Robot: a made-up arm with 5 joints. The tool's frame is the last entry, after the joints. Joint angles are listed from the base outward.
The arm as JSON. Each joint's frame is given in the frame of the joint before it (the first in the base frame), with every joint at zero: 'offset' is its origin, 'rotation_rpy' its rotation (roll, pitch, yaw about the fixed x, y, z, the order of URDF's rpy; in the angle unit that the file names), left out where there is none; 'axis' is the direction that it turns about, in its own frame. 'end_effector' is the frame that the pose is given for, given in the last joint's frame.
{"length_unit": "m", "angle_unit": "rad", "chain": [
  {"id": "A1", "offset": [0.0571, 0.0, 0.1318], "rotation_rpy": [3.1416, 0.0, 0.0], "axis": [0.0, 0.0, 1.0]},
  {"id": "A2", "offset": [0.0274, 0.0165, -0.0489], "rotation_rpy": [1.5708, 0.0, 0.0], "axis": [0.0, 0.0, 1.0]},
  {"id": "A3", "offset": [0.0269, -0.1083, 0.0], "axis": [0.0, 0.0, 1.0]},
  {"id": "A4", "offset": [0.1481, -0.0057, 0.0], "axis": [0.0, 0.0, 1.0]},
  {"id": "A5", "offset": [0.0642, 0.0, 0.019], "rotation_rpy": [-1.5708, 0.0, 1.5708], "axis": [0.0, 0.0, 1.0]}
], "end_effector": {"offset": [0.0, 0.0, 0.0], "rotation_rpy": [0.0, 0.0, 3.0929]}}
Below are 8 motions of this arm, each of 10 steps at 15 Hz.
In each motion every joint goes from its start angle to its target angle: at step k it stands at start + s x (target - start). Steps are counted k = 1, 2, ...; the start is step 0. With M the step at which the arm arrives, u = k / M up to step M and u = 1 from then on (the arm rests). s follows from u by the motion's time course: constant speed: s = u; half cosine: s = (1 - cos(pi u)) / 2; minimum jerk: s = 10 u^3 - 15 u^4 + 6 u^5.
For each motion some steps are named. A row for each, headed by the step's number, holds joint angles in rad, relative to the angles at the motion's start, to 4 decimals.
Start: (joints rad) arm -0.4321 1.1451 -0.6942 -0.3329 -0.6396
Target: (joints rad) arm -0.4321 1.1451 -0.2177 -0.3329 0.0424
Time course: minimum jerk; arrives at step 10
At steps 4, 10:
4: 0.0000 0.0000 0.1513 0.0000 0.2165
10: 0.0000 0.0000 0.4765 0.0000 0.6820

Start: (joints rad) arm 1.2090 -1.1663 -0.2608 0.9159 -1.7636
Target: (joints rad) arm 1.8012 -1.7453 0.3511 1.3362 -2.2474
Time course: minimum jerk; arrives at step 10
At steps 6, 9, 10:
6: 0.4042 -0.3952 0.4177 0.2869 -0.3302
9: 0.5871 -0.5740 0.6067 0.4167 -0.4797
10: 0.5922 -0.5790 0.6119 0.4203 -0.4838

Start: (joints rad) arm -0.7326 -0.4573 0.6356 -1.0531 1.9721
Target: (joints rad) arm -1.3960 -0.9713 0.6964 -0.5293 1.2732
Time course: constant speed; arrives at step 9
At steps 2, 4, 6, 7, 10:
2: -0.1474 -0.1142 0.0135 0.1164 -0.1553
4: -0.2948 -0.2284 0.0270 0.2328 -0.3106
6: -0.4423 -0.3427 0.0405 0.3492 -0.4659
7: -0.5160 -0.3998 0.0473 0.4074 -0.5436
10: -0.6634 -0.5140 0.0608 0.5238 -0.6989

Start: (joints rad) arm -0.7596 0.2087 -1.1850 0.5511 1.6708
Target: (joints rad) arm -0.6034 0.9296 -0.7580 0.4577 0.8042
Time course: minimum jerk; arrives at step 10
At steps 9, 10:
9: 0.1549 0.7147 0.4233 -0.0926 -0.8592
10: 0.1562 0.7209 0.4270 -0.0934 -0.8666

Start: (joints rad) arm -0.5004 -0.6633 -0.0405 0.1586 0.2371
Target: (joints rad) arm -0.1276 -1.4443 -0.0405 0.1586 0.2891
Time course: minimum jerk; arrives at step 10
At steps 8, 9, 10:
8: 0.3512 -0.7358 0.0000 0.0000 0.0490
9: 0.3696 -0.7743 0.0000 0.0000 0.0516
10: 0.3728 -0.7810 0.0000 0.0000 0.0520

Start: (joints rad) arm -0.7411 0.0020 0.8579 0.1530 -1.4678
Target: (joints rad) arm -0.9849 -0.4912 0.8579 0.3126 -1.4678
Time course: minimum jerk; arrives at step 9
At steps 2, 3, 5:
2: -0.0186 -0.0377 0.0000 0.0122 0.0000
3: -0.0512 -0.1035 0.0000 0.0335 0.0000
5: -0.1471 -0.2976 0.0000 0.0963 0.0000

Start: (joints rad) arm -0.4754 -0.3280 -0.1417 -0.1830 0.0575
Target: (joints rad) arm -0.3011 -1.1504 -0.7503 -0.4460 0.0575
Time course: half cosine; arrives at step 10
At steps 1, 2, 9, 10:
1: 0.0043 -0.0201 -0.0149 -0.0064 0.0000
2: 0.0166 -0.0785 -0.0581 -0.0251 0.0000
9: 0.1700 -0.8023 -0.5937 -0.2566 0.0000
10: 0.1743 -0.8224 -0.6086 -0.2630 0.0000

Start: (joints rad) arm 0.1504 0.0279 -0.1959 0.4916 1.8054
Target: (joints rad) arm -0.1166 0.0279 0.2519 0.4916 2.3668
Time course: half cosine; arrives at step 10
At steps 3, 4, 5, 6, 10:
3: -0.0550 0.0000 0.0923 0.0000 0.1157
4: -0.0922 0.0000 0.1547 0.0000 0.1940
5: -0.1335 0.0000 0.2239 0.0000 0.2807
6: -0.1748 0.0000 0.2931 0.0000 0.3674
10: -0.2670 0.0000 0.4478 0.0000 0.5614

